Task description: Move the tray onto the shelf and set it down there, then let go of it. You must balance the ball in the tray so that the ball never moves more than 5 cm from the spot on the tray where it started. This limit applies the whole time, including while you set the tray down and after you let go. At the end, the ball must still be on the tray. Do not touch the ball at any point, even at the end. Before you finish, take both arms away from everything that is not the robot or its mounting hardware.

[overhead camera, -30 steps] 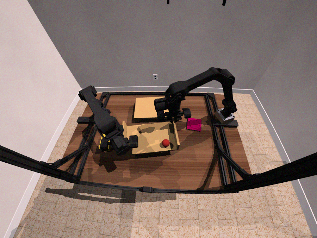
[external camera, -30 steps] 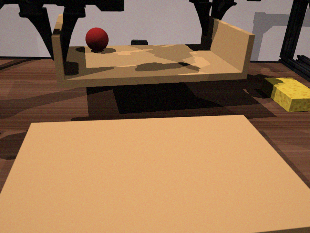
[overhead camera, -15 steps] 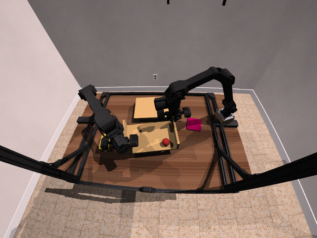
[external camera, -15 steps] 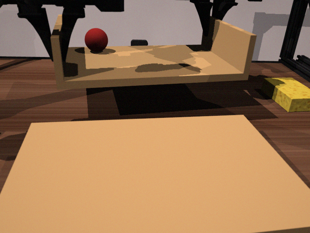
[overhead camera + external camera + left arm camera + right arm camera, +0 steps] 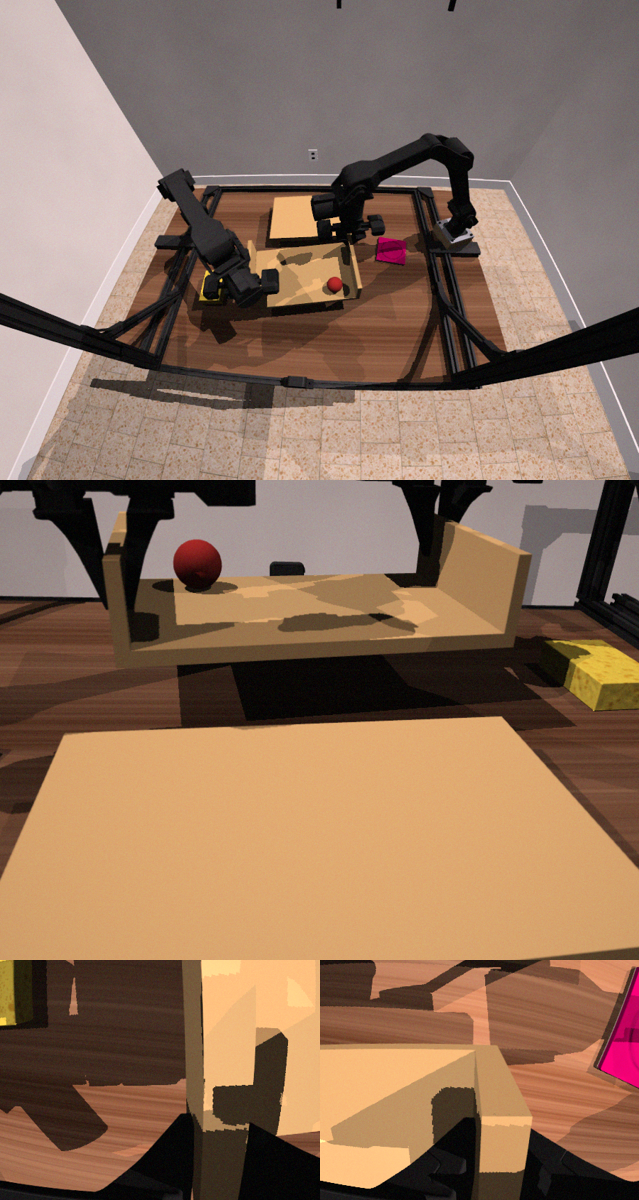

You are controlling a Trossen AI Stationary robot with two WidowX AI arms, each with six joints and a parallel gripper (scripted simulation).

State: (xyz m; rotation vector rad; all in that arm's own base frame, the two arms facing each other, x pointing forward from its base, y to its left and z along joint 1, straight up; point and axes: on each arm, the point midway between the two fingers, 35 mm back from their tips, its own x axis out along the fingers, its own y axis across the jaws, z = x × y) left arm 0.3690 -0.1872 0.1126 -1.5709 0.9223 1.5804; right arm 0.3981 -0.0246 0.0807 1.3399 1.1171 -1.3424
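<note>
The red ball lies 140 mm behind my right hand, 40 mm to the left of it and 40 mm below it. Round my right hand: tan tray (90 mm behind, 130 mm to the left, 50 mm below); then yellow sponge (120 mm behind, 440 mm to the left, 130 mm below); then magenta square object (50 mm ahead, 160 mm to the right, 140 mm below).
</note>
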